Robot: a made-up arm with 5 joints.
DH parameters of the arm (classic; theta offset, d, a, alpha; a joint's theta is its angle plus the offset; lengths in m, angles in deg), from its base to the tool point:
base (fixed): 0 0.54 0.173 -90
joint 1: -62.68 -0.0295 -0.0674 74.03
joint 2: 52.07 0.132 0.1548 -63
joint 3: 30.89 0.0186 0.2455 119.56
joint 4: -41.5 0.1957 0.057 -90
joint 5: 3.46 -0.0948 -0.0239 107
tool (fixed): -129.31 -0.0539 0 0
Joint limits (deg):
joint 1: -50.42..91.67
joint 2: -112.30..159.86
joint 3: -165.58..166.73
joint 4: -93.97..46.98
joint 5: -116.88..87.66
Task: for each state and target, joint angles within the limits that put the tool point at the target. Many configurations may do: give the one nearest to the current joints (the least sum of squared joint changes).
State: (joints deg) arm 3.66 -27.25 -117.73 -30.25 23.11
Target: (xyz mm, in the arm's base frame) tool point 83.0 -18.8 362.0
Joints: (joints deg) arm -38.16 -70.81 -164.08 -65.54 39.85
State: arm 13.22 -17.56 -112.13 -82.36 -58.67
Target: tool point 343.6 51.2 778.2
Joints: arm 57.55 -2.65 -81.23 -58.33 -61.67
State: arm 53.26 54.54 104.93 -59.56 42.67
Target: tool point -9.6 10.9 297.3
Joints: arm 33.68 88.24 92.95 -79.32 53.65
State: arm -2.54 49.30 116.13 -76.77 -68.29
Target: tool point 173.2 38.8 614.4
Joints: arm -6.65 83.80 166.73 -32.26 -77.64
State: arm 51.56 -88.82 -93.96 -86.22 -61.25
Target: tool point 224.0 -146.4 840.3
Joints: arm 71.40 -80.16 -78.36 -87.64 -55.38
